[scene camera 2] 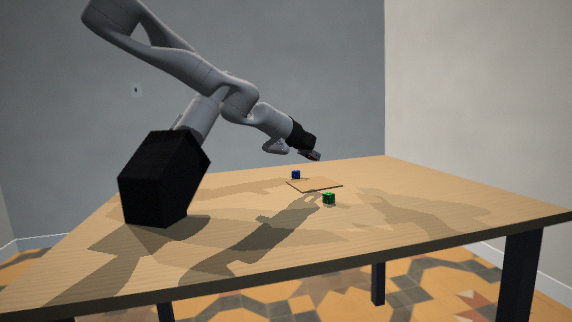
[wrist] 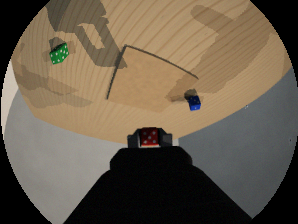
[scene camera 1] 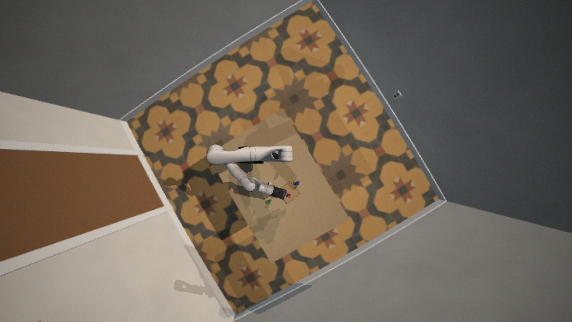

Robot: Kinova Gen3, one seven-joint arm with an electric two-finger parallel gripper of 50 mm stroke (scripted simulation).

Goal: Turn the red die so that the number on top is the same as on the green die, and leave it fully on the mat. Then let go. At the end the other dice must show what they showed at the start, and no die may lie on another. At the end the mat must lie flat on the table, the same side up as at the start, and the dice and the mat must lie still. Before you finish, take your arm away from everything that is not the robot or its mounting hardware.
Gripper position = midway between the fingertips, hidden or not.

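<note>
A tan mat (wrist: pixel 142 80) is visible, together with the gripper (wrist: pixel 149 134).
</note>
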